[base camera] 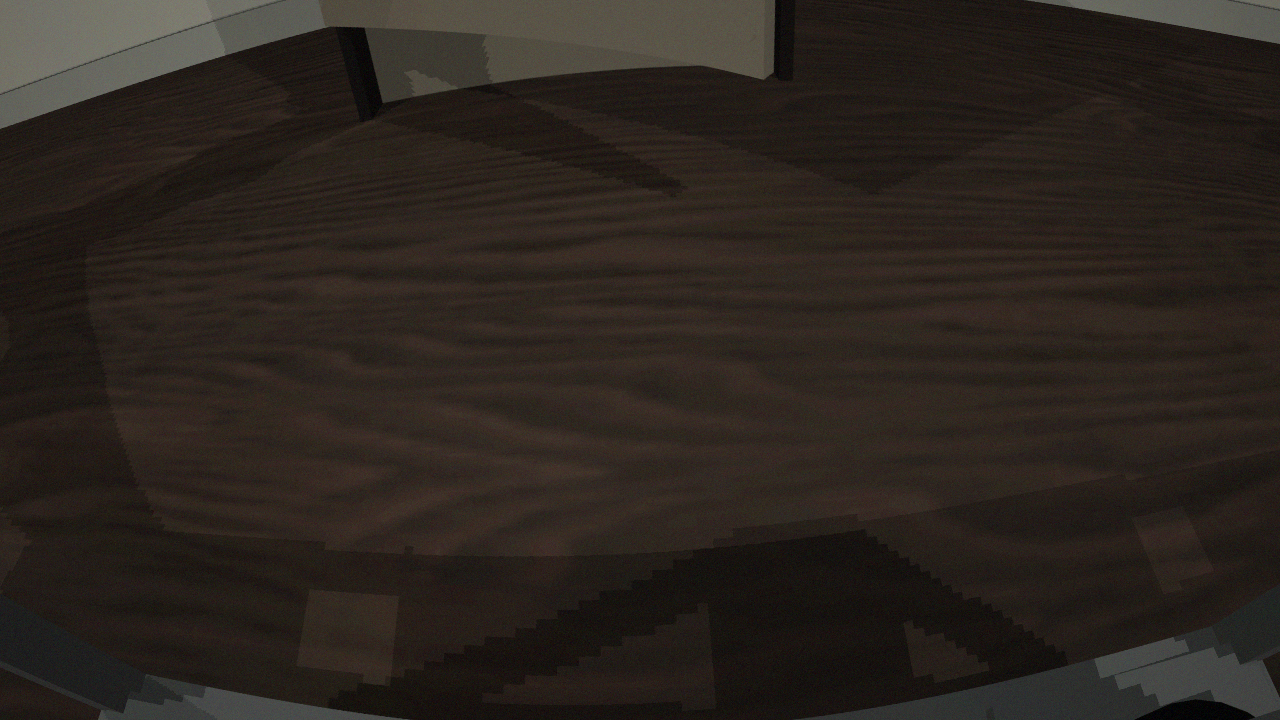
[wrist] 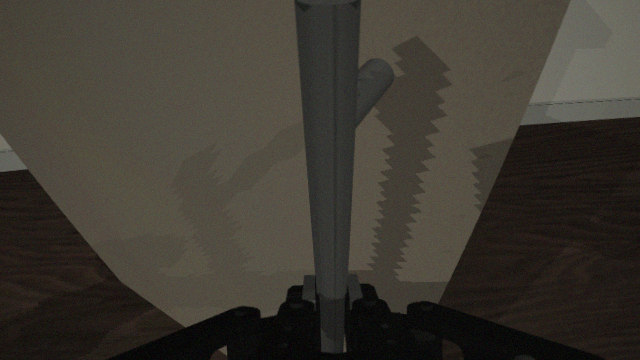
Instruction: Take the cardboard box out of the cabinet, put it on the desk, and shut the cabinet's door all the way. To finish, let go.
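Frame: origin at the arm's base, x left, y back, z up, level; millimetres.
Seen in the pictures: gripper, fingertip midpoint: (wrist: pixel 330 294).
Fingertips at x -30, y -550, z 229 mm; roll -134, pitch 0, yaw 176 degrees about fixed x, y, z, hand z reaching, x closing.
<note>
A point is followed by its place in that frame.
My gripper (wrist: pixel 330 294) @[x -30, y -550, z 229 mm] is shut on the long grey handle of the cabinet door at the bottom of the wrist view. The door handle (wrist: pixel 330 150) @[x -29, y -531, z 334 mm] runs up the middle of that view, with a short round post joining it to the door. The pale beige cabinet door (wrist: pixel 125 100) @[x 74, y -642, z 287 mm] fills the middle behind it. In the base camera view the lower part of the cabinet (base camera: pixel 626 31) @[x 15, y -602, z -227 mm] shows at the top, on dark legs. How far the door stands from the cabinet I cannot tell. The cardboard box and the desk do not show in either view.
Dark wooden floor (base camera: pixel 626 358) @[x 26, y -425, z -397 mm] (wrist: pixel 575 225) @[x -761, y -990, z -397 mm] spreads before the base and shows on both sides of the door. Pale walls with a light baseboard (base camera: pixel 179 67) @[x 1069, y -1412, z -392 mm] (wrist: pixel 590 109) @[x -1095, y -1457, z -345 mm] stand behind. Parts of the robot's base show along the bottom of the base camera view.
</note>
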